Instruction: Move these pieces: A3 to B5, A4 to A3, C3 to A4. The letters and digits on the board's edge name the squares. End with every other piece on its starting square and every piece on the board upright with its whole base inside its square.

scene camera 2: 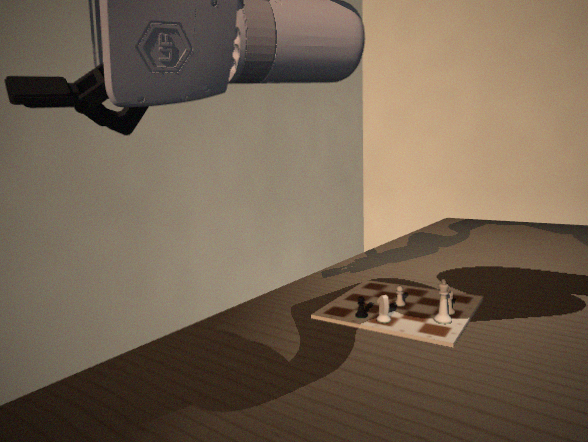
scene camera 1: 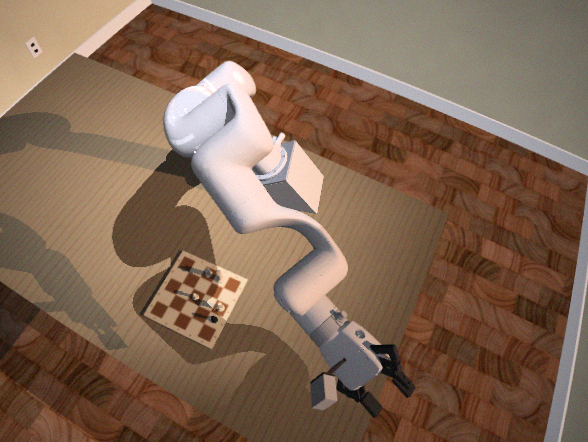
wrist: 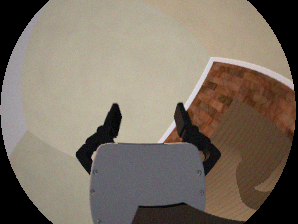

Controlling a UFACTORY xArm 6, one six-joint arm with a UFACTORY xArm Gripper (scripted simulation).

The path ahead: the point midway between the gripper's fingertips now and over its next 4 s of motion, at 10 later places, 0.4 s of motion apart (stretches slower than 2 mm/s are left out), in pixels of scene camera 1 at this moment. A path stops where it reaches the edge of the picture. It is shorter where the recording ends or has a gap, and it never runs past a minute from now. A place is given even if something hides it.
My gripper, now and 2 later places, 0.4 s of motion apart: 394,403; 399,407; 405,425
